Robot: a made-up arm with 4 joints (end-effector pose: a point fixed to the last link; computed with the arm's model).
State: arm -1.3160 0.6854 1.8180 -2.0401
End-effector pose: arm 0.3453 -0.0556 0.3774 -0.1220 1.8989 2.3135
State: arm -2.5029 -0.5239 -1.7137 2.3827
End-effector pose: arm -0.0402 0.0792 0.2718 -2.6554 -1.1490 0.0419
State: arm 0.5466 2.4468 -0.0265 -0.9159
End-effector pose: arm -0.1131 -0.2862 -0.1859 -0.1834 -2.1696 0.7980
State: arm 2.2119 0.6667 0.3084 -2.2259
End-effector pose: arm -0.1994 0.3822 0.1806 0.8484 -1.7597 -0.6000
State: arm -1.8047 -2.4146 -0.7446 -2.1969
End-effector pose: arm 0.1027 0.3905 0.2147 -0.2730 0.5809 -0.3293
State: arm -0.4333 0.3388 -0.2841 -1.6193
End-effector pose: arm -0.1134 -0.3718 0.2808 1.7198 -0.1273 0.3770
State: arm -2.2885 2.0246 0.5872 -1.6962
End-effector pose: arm 0.3719 0.2115 -0.0367 -1.1826 -0.0599 -1.9119
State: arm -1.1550 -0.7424 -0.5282 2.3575
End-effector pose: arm 0.1084 -0.0724 0.3789 -2.7453 -0.5153 0.9912
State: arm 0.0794 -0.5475 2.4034 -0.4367
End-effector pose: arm 0.2726 -0.3107 0.3398 0.8751 0.7280 2.2190
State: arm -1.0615 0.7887 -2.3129 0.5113
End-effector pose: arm 0.0525 -0.1086 0.3997 0.3831 0.3830 -1.0897
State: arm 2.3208 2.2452 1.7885 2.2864
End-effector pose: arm -0.2579 0.2840 0.0808 1.6818 -0.6563 -0.7903
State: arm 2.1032 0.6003 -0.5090 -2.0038
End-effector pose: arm -0.0732 0.3577 0.1611 0.2549 -2.3425 -0.8510
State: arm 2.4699 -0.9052 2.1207 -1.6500
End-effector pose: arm -0.4262 0.0336 0.1706 2.2494 -0.8026 0.2755
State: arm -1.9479 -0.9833 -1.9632 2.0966
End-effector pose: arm -0.0094 0.1806 0.2037 -2.9720 -0.2499 -0.4748
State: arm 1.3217 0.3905 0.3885 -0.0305
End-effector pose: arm -0.3468 0.1617 0.3416 -0.2774 -0.2795 -0.9161
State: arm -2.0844 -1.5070 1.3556 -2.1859
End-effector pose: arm 0.2505 0.3904 0.1299 -0.5932 2.6597 -0.6718
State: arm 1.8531 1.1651 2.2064 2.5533
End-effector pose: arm -0.3215 0.1124 0.2687 2.5530 0.1916 -0.7573
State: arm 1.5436 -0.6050 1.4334 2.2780
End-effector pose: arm -0.3826 -0.0646 0.2981 -1.6720 0.1308 0.0005
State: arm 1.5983 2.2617 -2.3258 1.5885
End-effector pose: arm -0.1096 0.1420 0.1355 1.0002 -0.9132 -2.5750
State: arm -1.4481 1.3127 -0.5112 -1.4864
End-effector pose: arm 0.2079 -0.2633 -0.0339 2.4089 -0.0237 1.3963
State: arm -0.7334 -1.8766 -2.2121 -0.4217
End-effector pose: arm 0.2604 0.1798 0.0654 -1.6109 -0.0143 -0.9432
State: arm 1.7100 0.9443 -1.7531 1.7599
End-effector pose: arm -0.0389 0.0663 0.2620 -0.3466 -1.1577 2.7183
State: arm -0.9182 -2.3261 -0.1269 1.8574
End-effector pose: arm 0.3108 0.1410 0.2230 1.6322 -1.0183 -2.0958
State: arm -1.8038 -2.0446 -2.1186 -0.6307
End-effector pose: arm -0.0448 0.3029 0.0528 -1.2981 -0.7344 0.0506
